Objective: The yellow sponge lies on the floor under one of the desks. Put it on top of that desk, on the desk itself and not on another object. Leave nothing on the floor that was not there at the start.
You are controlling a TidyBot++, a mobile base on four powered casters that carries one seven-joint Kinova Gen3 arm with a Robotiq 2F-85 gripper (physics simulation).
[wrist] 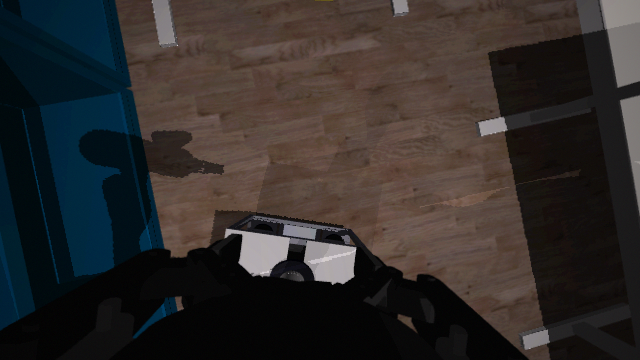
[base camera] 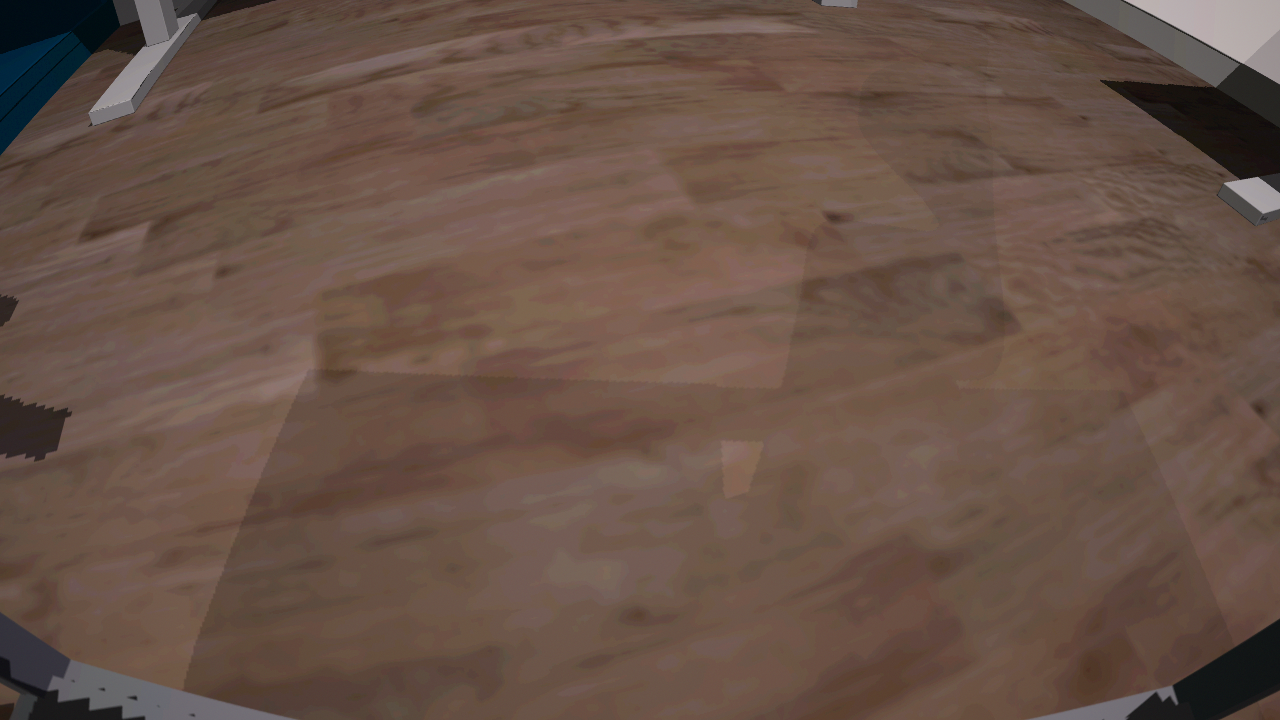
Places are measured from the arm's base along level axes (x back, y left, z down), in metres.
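Pixels of known places: gripper, fingertip midpoint: (wrist: pixel 299 253).
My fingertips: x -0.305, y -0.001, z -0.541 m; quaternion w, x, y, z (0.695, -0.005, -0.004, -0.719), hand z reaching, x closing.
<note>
Behind a point stands the place of what it marks.
The yellow sponge (wrist: pixel 324 0) @[x -1.335, y 0.068, z 0.394 m] shows as a thin sliver at the top edge of the wrist view, on the floor between two white desk feet (wrist: pixel 166 27) @[x -1.011, y 0.835, z 0.371 m] (wrist: pixel 400 7) @[x -1.366, y -0.345, z 0.371 m]; the rest of it is cut off. It does not show in the base camera view. The top of that desk does not show in either view. My gripper (wrist: pixel 299 253) @[x -0.305, y -0.002, z -0.541 m] is open, with its dark fingers spread apart at the bottom of the wrist view and nothing seen between them. It hangs above the robot's base, well apart from the sponge.
Blue units (wrist: pixel 85 150) (base camera: pixel 40 76) stand along the left. Two white feet (wrist: pixel 492 126) @[x -0.820, y -0.968, z 0.372 m] (wrist: pixel 535 339) @[x 0.333, y -1.425, z 0.371 m] of another frame stand at the right, near a pale wall. The base camera view shows feet at the upper left (base camera: pixel 147 76) @[x -1.042, y 0.815, z 0.373 m] and right (base camera: pixel 1253 197) @[x -0.800, y -0.932, z 0.371 m]. Dark shadows lie on the floor.
</note>
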